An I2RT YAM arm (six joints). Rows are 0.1 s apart.
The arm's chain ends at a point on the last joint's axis. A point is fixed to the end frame.
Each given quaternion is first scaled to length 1.
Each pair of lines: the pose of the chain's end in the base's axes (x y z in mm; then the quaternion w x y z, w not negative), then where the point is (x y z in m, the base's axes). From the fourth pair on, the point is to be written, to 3 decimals.
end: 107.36 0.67 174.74 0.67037 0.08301 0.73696 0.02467
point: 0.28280 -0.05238 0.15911
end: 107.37 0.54 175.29 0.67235 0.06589 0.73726 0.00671
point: 0.28287 -0.05303 0.16238
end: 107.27 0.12 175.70 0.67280 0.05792 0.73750 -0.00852
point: 0.28228 -0.05537 0.16433
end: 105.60 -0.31 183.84 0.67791 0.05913 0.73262 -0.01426
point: 0.280 -0.058 0.175
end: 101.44 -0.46 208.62 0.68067 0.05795 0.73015 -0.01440
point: 0.276 -0.058 0.201
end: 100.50 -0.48 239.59 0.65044 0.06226 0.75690 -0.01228
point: 0.274 -0.058 0.218
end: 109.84 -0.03 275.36 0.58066 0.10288 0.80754 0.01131
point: 0.275 -0.058 0.219
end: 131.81 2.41 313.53 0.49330 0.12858 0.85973 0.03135
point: 0.282 -0.050 0.222
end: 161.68 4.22 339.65 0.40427 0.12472 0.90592 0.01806
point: 0.291 -0.048 0.220
